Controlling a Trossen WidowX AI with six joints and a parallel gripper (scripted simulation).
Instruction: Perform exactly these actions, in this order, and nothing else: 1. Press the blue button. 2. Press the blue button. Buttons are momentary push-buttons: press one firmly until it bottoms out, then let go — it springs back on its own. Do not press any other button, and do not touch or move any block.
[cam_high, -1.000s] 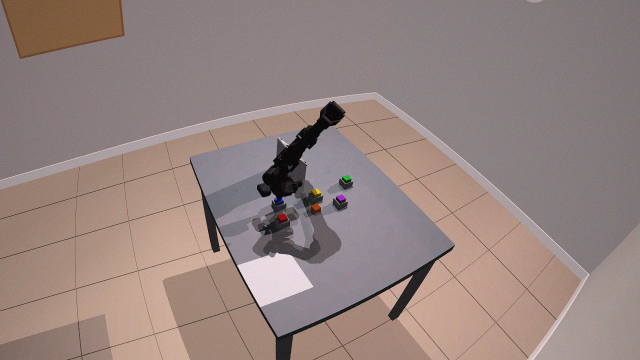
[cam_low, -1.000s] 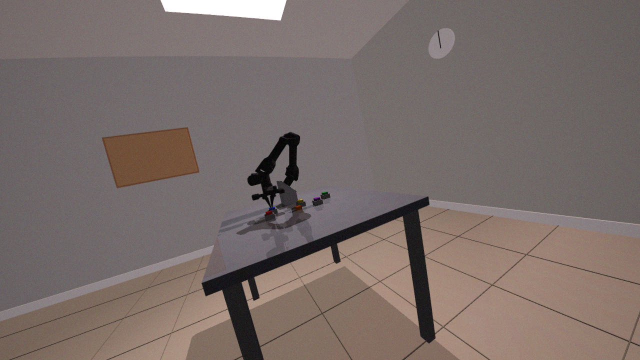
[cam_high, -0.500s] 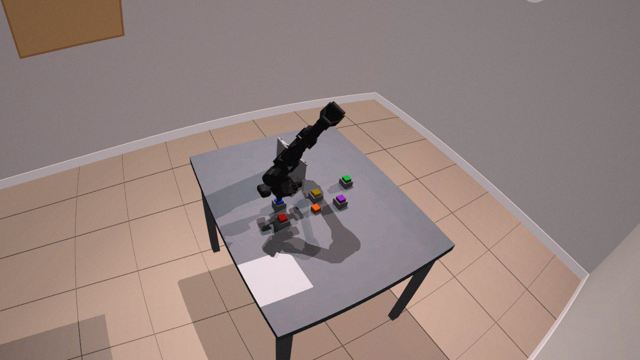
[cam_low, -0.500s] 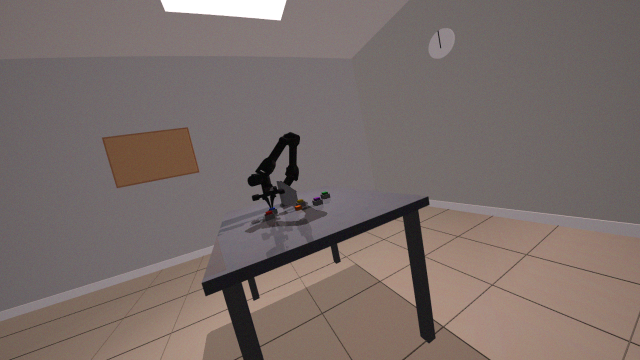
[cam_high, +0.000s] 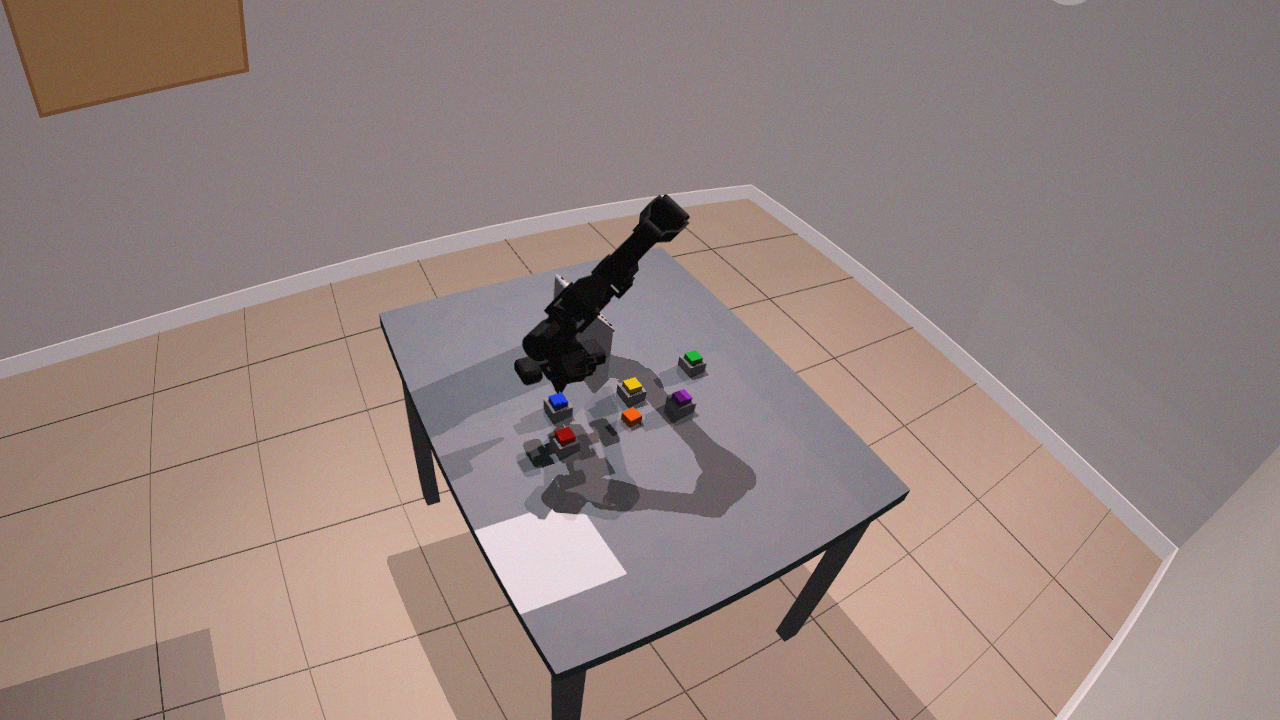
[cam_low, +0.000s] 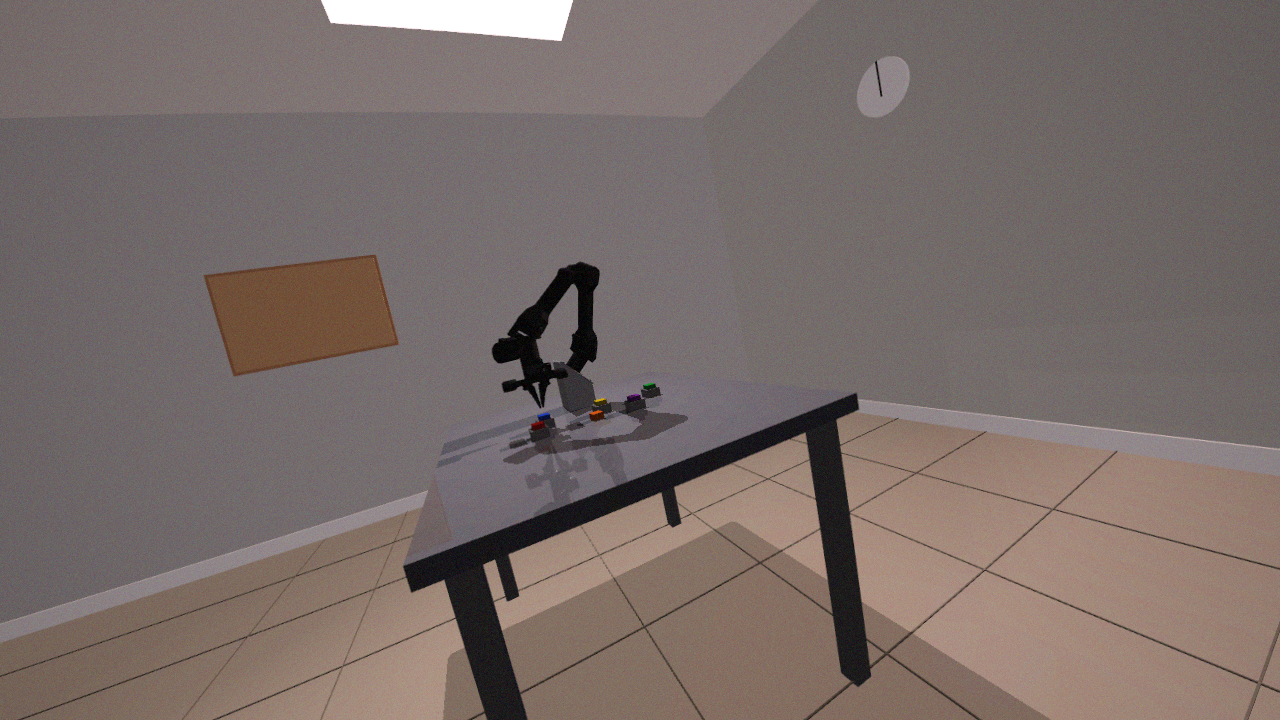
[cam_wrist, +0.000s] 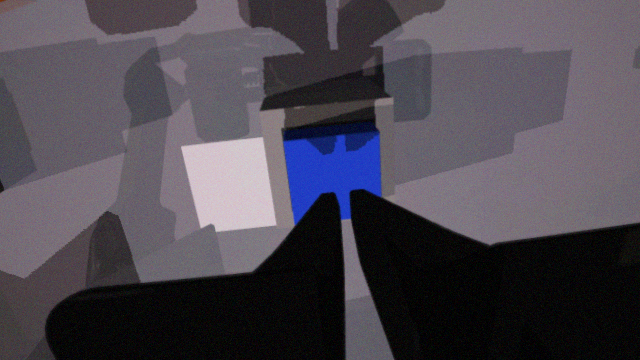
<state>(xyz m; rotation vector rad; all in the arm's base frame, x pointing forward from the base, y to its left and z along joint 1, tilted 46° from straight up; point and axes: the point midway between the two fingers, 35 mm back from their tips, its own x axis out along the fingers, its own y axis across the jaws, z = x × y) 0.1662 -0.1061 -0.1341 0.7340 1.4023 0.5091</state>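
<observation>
Now: gripper tip 3 cm above the blue button. Also, from my gripper tip: red button 9 cm ahead, 4 cm to the right, 3 cm below; then orange block 13 cm to the left, 10 cm ahead, 5 cm below; then yellow button 17 cm to the left, 4 cm ahead, 3 cm below.
</observation>
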